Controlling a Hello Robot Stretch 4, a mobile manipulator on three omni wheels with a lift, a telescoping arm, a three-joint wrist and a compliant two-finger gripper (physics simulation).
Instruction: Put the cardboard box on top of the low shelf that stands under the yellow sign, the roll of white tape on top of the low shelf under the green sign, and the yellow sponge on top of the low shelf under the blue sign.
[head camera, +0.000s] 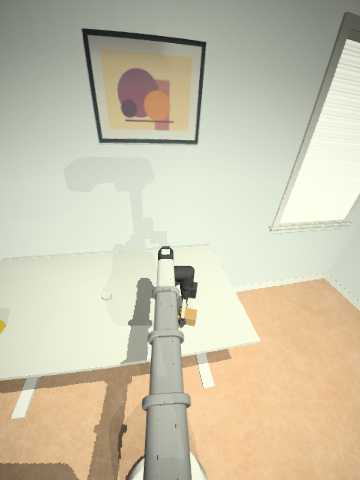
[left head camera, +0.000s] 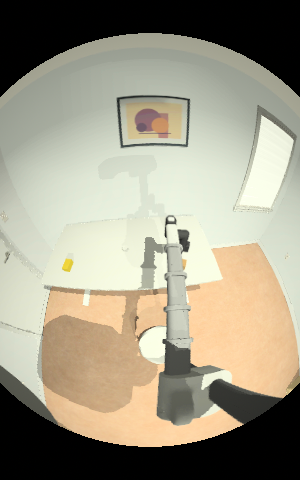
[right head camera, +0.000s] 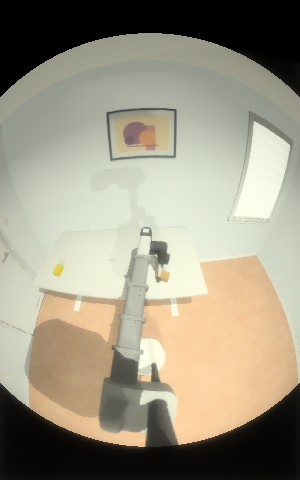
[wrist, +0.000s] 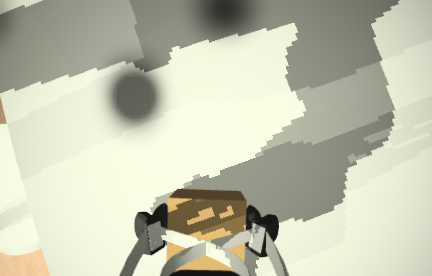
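Where they show: gripper, fingertip midpoint: (head camera: 183, 317) (right head camera: 159, 276) (wrist: 206, 220); robot's base, link origin: (left head camera: 159, 343) (right head camera: 144, 354).
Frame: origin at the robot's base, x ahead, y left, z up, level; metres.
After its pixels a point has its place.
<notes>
The cardboard box (head camera: 191, 317) {x 0.577, y -0.122, z 0.744 m} (left head camera: 184, 263) {x 0.582, y -0.138, z 0.743 m} (right head camera: 165, 276) {x 0.577, y -0.128, z 0.743 m} (wrist: 206, 202) {x 0.610, y -0.064, z 0.745 m} is on the right part of the white table, partly hidden by the arm in the left head camera view. My gripper (head camera: 184, 315) {x 0.604, y -0.087, z 0.700 m} (right head camera: 159, 275) {x 0.604, y -0.087, z 0.700 m} (wrist: 206, 220) {x 0.604, y -0.087, z 0.700 m} is shut on it, with a fingertip against each side. In the wrist view the box is upright between the fingers; whether its base touches the table is hidden. The roll of white tape (head camera: 106, 295) {x 0.739, y 0.324, z 0.716 m} (left head camera: 125, 248) {x 0.731, y 0.315, z 0.715 m} (right head camera: 112, 259) {x 0.726, y 0.309, z 0.706 m} lies left of the arm. The yellow sponge (head camera: 2, 327) {x 0.561, y 0.774, z 0.706 m} (left head camera: 67, 265) {x 0.512, y 0.780, z 0.735 m} (right head camera: 58, 270) {x 0.516, y 0.774, z 0.731 m} is near the table's left end. The low shelves and coloured signs do not show.
The white table (head camera: 50, 350) {x 0.464, y 0.502, z 0.692 m} (left head camera: 105, 281) {x 0.439, y 0.424, z 0.692 m} (right head camera: 90, 287) {x 0.447, y 0.419, z 0.692 m} stands against the wall, below a framed picture (head camera: 92, 90) {x 1.183, y 0.349, z 1.640 m} (left head camera: 119, 122) {x 1.184, y 0.345, z 1.627 m} (right head camera: 109, 135) {x 1.186, y 0.340, z 1.634 m}. A window (head camera: 320, 140) {x 1.379, y -1.062, z 1.475 m} (left head camera: 267, 165) {x 1.405, y -1.267, z 1.428 m} (right head camera: 262, 172) {x 1.402, y -1.250, z 1.442 m} is at the right. Orange-brown floor lies in front of the table and right of it.
</notes>
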